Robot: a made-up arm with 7 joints. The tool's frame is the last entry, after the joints. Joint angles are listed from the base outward. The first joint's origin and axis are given. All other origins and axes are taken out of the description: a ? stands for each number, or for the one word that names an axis. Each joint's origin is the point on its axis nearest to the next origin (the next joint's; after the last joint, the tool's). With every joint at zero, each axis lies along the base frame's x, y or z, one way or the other. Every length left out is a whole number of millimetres.
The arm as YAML. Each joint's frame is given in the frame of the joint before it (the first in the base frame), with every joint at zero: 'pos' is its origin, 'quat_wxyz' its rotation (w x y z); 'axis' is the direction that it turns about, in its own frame. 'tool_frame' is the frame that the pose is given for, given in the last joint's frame.
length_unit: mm
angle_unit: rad
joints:
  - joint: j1
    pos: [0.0, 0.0, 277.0]
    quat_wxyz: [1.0, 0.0, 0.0, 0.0]
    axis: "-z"
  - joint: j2
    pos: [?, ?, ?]
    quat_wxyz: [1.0, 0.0, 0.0, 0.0]
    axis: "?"
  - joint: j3
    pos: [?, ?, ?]
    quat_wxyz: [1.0, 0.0, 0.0, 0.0]
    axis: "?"
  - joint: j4
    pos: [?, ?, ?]
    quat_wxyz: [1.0, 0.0, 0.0, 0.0]
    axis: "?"
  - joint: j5
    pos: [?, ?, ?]
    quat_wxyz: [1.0, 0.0, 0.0, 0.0]
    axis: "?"
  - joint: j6
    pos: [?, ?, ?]
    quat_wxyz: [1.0, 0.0, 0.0, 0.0]
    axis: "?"
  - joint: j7
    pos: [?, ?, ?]
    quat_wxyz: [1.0, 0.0, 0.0, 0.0]
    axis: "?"
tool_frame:
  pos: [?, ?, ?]
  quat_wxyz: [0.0, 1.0, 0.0, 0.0]
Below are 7 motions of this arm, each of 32 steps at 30 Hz.
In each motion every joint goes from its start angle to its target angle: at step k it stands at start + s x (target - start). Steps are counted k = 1, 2, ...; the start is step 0. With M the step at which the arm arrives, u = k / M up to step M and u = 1 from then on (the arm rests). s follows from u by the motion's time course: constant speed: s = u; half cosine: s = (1 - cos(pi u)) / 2; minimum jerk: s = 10 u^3 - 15 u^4 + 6 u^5.
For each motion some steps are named. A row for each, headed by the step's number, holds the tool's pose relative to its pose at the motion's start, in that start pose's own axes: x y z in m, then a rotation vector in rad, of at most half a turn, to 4 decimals.
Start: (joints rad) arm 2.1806 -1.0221 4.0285 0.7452 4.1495 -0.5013 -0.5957
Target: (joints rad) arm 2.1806 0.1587 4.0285 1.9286 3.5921 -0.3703 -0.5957
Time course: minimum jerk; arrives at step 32
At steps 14, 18, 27, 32:
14: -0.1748 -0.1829 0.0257 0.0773 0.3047 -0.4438
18: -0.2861 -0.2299 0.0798 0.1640 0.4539 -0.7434
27: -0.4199 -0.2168 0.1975 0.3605 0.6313 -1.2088
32: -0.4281 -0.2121 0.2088 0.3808 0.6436 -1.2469

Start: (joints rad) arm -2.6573 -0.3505 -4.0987 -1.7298 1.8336 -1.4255 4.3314
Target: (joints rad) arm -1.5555 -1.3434 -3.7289 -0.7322 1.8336 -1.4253 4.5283
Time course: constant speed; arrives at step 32
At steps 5, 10, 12, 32:
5: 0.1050 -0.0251 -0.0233 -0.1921 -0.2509 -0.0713
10: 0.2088 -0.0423 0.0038 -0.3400 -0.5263 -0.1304
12: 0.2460 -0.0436 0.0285 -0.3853 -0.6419 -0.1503
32: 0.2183 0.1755 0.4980 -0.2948 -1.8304 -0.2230

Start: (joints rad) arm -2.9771 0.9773 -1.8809 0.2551 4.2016 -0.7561 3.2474
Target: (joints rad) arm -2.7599 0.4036 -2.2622 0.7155 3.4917 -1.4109 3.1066
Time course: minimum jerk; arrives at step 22
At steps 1, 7, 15, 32:
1: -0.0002 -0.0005 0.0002 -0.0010 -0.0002 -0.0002
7: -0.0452 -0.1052 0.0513 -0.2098 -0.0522 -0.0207
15: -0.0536 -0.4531 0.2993 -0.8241 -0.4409 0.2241
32: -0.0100 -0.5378 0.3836 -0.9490 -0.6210 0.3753

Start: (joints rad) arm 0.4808 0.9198 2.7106 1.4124 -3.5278 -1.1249 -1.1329
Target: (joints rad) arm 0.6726 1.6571 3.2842 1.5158 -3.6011 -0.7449 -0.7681
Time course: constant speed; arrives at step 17
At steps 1, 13, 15, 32:
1: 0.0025 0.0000 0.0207 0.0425 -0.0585 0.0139
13: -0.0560 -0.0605 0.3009 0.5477 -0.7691 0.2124
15: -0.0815 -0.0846 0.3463 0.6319 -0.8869 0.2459
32: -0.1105 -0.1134 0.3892 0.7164 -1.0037 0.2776

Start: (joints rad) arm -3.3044 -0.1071 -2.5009 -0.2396 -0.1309 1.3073 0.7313
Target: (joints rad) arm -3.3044 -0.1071 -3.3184 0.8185 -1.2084 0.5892 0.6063
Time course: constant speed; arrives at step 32
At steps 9, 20, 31, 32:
9: 0.0048 -0.0728 -0.0989 -0.4013 0.2359 -0.3196
20: -0.0104 -0.2028 -0.1650 -0.8406 0.3923 -0.8375
31: -0.0344 -0.3583 -0.1681 -1.2008 0.2907 -1.4181
32: -0.0364 -0.3734 -0.1651 -1.2280 0.2649 -1.4697

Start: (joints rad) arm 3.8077 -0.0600 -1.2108 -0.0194 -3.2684 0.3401 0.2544
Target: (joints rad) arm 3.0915 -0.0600 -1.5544 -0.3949 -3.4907 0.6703 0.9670
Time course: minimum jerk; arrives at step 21
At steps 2, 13, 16, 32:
2: 0.0018 -0.0009 -0.0004 -0.0044 -0.0046 -0.0037
13: 0.0860 -0.1870 0.0178 -0.6448 -0.2304 -0.3033
16: 0.0690 -0.2498 0.0467 -0.8670 -0.1933 -0.3722
32: 0.0545 -0.2773 0.0640 -0.9729 -0.1582 -0.4038

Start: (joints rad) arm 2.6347 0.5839 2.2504 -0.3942 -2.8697 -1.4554 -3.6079
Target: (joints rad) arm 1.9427 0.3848 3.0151 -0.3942 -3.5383 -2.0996 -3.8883
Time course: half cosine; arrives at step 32
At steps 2, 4, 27, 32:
2: -0.0008 0.0025 0.0006 -0.0002 -0.0061 -0.0062
4: -0.0029 0.0097 0.0022 -0.0008 -0.0244 -0.0244
27: 0.0088 0.2164 0.0103 -0.0136 -0.7213 -0.4552
32: 0.0137 0.2271 0.0090 -0.0136 -0.7737 -0.4707

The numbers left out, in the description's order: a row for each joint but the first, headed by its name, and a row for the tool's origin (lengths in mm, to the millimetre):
j2: xyz 0.0 -9.0 0.0, axis +y
j3: xyz 0.0 0.0 415.0, axis -z
j4: xyz 0.0 -18.0 0.0, axis +y
j5: xyz 0.0 0.0 407.0, axis -z
j6: xyz 0.0 0.0 0.0, axis +y
j7: xyz 0.0 0.0 137.0, axis -z
tool: xyz 0.0 0.0 0.0

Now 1 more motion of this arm.
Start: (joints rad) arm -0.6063 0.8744 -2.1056 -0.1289 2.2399 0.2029 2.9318
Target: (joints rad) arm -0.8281 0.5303 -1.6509 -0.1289 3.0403 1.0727 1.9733
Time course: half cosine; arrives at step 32
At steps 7, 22, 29, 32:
7: 0.0248 0.0111 0.0092 -0.0361 0.0453 0.0117
22: 0.2063 0.0080 0.1122 -0.5818 0.0051 -0.0717
29: 0.2697 -0.0057 0.1645 -0.7977 -0.1378 -0.1624
32: 0.2764 -0.0073 0.1708 -0.8207 -0.1569 -0.1739

